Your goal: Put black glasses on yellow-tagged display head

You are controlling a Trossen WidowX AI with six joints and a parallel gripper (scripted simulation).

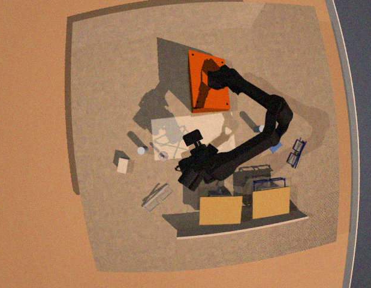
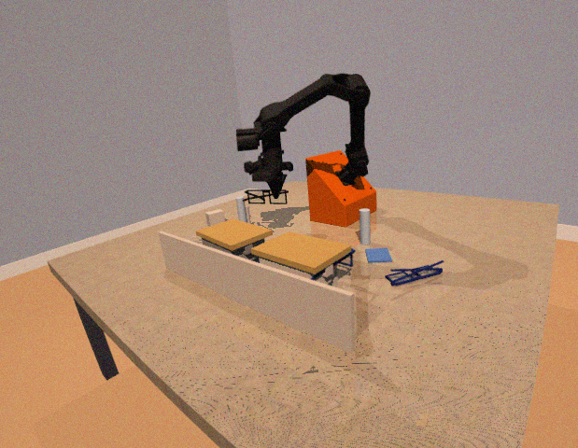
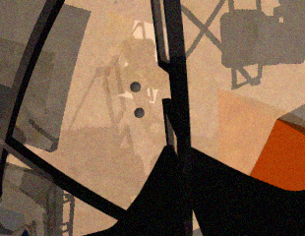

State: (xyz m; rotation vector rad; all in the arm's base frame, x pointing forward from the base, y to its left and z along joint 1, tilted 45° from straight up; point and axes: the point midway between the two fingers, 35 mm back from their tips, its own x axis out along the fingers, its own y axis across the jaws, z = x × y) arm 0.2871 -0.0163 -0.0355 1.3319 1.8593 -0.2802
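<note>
Now: gripper tip 2 cm short of the pale upright cylinder, 15 cm to the left of it and 10 cm above it. The rest, counted from my gripper tip: white box (6 cm ahead, 32 cm to the right, 10 cm below); then blue tag (6 cm behind, 33 cm to the left, 12 cm below); then low white wall (31 cm ahead, 22 cm to the left, 7 cm below).
</note>
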